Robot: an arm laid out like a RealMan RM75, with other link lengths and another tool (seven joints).
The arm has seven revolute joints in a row. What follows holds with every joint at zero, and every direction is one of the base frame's.
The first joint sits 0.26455 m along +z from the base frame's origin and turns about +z.
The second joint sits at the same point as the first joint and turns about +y.
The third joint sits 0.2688 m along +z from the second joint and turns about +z.
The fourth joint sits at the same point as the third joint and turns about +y.
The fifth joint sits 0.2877 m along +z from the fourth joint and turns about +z.
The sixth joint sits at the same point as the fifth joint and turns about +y.
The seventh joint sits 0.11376 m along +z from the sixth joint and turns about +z.
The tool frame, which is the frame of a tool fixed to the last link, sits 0.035 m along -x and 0.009 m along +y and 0.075 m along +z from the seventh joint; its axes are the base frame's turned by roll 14.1, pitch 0 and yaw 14.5 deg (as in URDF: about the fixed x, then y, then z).
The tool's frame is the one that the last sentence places.
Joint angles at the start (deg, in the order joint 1, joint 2, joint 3, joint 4, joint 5, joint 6, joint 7):
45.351 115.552 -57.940 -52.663 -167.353 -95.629 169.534
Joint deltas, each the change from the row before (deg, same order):
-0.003 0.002 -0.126 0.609 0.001 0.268 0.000
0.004 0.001 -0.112 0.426 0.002 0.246 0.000
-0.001 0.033 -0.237 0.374 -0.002 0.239 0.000
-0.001 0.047 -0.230 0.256 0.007 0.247 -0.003
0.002 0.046 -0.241 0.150 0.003 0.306 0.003
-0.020 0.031 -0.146 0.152 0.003 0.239 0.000
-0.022 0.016 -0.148 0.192 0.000 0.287 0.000
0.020 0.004 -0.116 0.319 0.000 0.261 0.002
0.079 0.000 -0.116 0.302 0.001 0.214 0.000
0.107 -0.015 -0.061 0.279 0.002 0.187 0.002
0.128 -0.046 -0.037 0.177 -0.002 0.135 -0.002
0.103 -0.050 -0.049 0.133 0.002 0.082 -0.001
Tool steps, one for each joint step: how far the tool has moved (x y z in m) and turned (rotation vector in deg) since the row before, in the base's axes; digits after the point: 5 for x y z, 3 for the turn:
0.00230 -0.00099 -0.00240 -0.256 -0.037 -0.252
0.00153 -0.00050 -0.00169 -0.148 -0.047 -0.124
0.00117 -0.00057 -0.00206 -0.222 -0.114 -0.040
0.00065 -0.00024 -0.00175 -0.148 -0.105 0.056
0.00021 0.00029 -0.00133 -0.038 -0.133 0.176
0.00054 0.00004 -0.00103 -0.023 -0.076 0.073
0.00076 0.00011 -0.00101 -0.001 -0.091 0.071
0.00099 -0.00011 -0.00130 -0.071 -0.065 -0.017
0.00043 0.00009 -0.00122 -0.095 -0.065 0.028
0.00020 0.00029 -0.00089 -0.055 -0.039 0.031
-0.00026 0.00066 -0.00020 0.003 -0.054 0.092
-0.00023 0.00051 -0.00006 -0.015 -0.060 0.073

